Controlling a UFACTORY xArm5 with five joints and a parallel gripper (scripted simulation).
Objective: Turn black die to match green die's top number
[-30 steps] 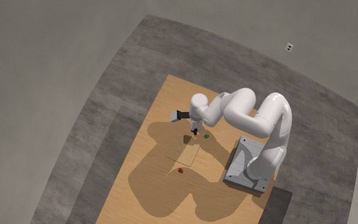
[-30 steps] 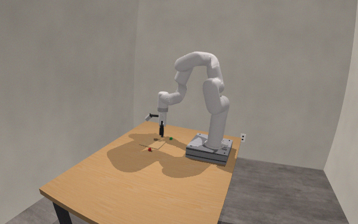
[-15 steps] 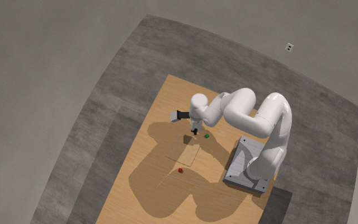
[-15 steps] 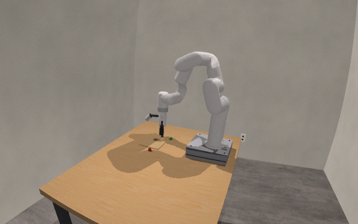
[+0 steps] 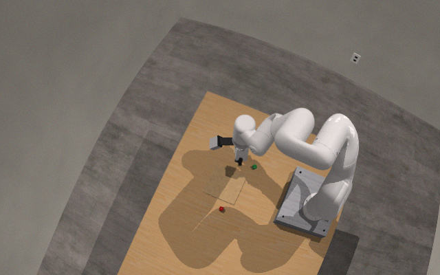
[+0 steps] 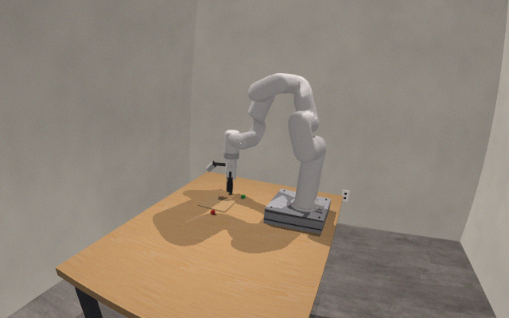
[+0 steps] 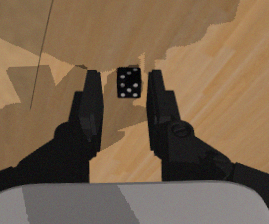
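The black die is 3 cm below my hand. The rest, counted from my hand: tan mat: 2 cm behind, 13 cm to the left, 4 cm below; red die: 6 cm behind, 23 cm to the left, 3 cm below; green die: 8 cm behind, 1 cm to the right, 3 cm below.
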